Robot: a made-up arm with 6 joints.
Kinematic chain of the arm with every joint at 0, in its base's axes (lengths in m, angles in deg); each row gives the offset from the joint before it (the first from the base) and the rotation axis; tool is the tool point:
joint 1: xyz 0 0 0.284 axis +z
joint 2: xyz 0 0 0 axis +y
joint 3: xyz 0 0 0.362 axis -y
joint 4: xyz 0 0 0 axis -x
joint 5: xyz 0.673 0 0 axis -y
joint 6: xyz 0 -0.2 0 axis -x
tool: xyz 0 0 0
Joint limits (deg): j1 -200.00..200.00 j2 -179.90..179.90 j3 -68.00..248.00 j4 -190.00..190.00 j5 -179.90..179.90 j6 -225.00..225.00
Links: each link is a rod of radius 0.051 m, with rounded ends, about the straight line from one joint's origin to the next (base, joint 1, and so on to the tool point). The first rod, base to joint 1, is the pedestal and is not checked.
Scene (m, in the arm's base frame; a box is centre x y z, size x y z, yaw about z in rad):
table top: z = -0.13
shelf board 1: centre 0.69 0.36 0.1 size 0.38 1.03 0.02 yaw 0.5
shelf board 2: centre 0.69 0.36 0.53 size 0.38 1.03 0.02 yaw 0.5
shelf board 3: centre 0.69 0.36 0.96 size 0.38 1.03 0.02 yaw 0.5
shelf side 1: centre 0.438 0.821 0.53 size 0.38 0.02 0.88 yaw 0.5
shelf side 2: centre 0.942 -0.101 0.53 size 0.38 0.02 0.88 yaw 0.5
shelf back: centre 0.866 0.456 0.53 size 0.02 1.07 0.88 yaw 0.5
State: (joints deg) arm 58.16 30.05 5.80 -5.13 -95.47 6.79
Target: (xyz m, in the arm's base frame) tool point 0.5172 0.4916 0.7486
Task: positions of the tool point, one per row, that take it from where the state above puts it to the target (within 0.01 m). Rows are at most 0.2 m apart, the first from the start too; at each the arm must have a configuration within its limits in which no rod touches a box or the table.
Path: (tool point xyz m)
1: 0.5031 0.5412 0.3425
2: 0.4247 0.5059 0.3614
3: 0.3527 0.4627 0.3608
4: 0.2892 0.4164 0.3414
5: 0.2346 0.3726 0.3046
6: 0.2519 0.4014 0.4498
7: 0.2611 0.3947 0.6007
8: 0.2618 0.3520 0.7486
9: 0.3112 0.3899 0.7689
10: 0.3706 0.4285 0.7764
11: 0.4397 0.4638 0.7698
12: 0.5172 0.4916 0.7487

